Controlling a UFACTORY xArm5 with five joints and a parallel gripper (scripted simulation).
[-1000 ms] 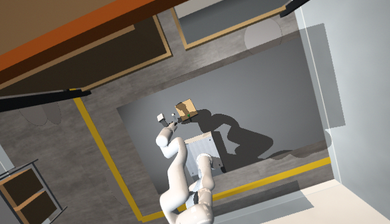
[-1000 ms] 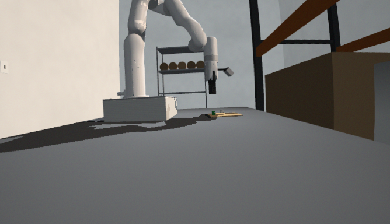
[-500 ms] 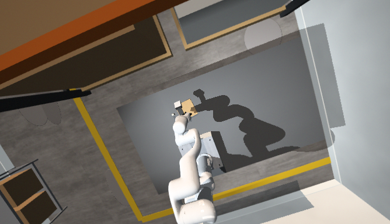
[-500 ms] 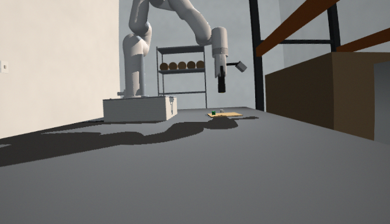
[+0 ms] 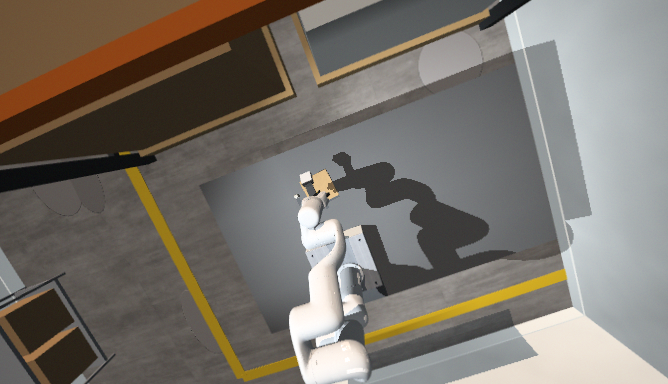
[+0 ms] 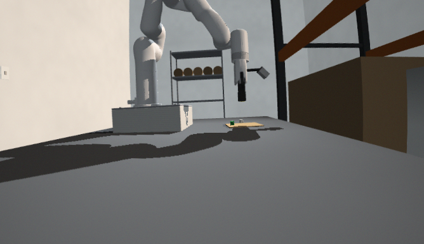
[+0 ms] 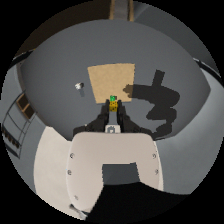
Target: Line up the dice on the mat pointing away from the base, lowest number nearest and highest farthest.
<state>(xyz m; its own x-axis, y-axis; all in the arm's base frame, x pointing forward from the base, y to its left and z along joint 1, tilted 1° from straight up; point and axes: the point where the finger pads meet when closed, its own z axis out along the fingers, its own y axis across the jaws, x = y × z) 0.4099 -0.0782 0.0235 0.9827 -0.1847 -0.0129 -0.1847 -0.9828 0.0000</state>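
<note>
The tan mat lies 12 cm below my hand. Round my hand: yellow die 1 cm below; green die 11 cm below, 4 cm behind, 1 cm to the left; white die 12 cm below, 11 cm to the left, 3 cm ahead.
</note>
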